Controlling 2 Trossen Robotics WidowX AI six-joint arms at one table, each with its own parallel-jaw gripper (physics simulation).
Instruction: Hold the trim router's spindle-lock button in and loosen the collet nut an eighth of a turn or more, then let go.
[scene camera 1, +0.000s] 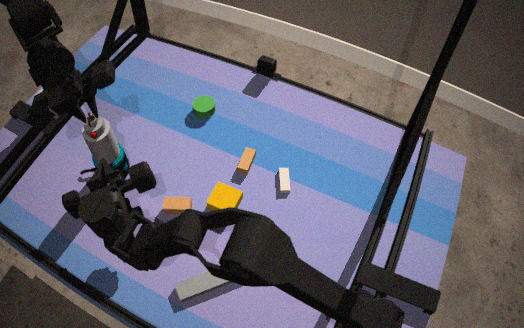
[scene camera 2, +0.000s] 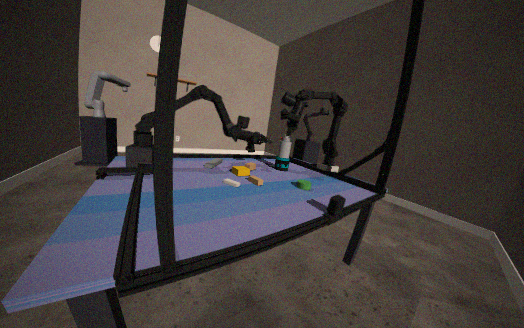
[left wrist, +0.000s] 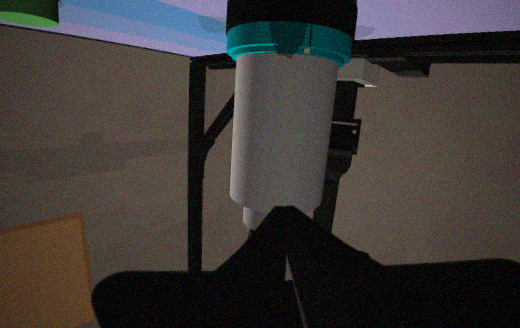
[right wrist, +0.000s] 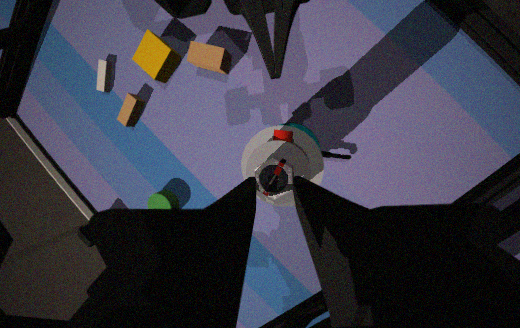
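Pixels of known places: left gripper, between the fingertips: (scene camera 1: 103, 159) (scene camera 2: 272, 142) (left wrist: 283, 215) (right wrist: 275, 78); right gripper, between the fingertips: (scene camera 1: 92, 119) (scene camera 2: 287, 136) (left wrist: 270, 227) (right wrist: 274, 183); left arm's base, origin of its link: (scene camera 2: 142, 145); right arm's base, origin of its link: (scene camera 2: 328, 164) (left wrist: 341, 82).
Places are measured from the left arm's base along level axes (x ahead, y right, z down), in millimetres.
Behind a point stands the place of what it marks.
The trim router (scene camera 1: 103, 145) @[y -53, x 651, z -55 mm] (scene camera 2: 285, 148) @[y -14, x 671, z -40 mm] (left wrist: 285, 125) @[y -59, x 653, z -24 mm] (right wrist: 312, 167) @[y -65, x 694, z -76 mm] stands upright, a grey cylinder above a teal and black base. Its red spindle-lock button (scene camera 1: 93, 135) @[y -61, x 659, z -91 mm] (right wrist: 283, 135) @[y -61, x 663, z -95 mm] faces my left gripper and is hidden in the left wrist view. My right gripper (right wrist: 274, 183) @[y -41, x 686, z -104 mm] is above the router, its fingers shut on the hexagonal collet nut (right wrist: 290, 174) @[y -54, x 684, z -112 mm]. My left gripper (scene camera 2: 271, 141) @[y -76, x 618, z -59 mm] (left wrist: 283, 215) @[y -76, x 618, z -59 mm] (right wrist: 275, 78) @[y -76, x 618, z -59 mm] is shut and empty, tips pointing at the router's button side. In the right wrist view a gap shows between its tips and the button.
A yellow block (scene camera 1: 225, 196) @[y 73, x 417, z 56 mm] (right wrist: 152, 55) @[y 69, x 421, z 56 mm], two orange blocks (scene camera 1: 177, 204) @[y -11, x 481, z 54 mm] (scene camera 1: 246, 160) @[y 178, x 448, z 64 mm], a white block (scene camera 1: 284, 179) @[y 200, x 352, z 72 mm] and a green disc (scene camera 1: 203, 104) @[y 233, x 643, z 59 mm] (scene camera 2: 303, 185) @[y 257, x 625, z 66 mm] lie on the table. A grey bar (scene camera 1: 200, 286) @[y -110, x 320, z 66 mm] lies beneath my left arm. Black frame posts stand at the table edges.
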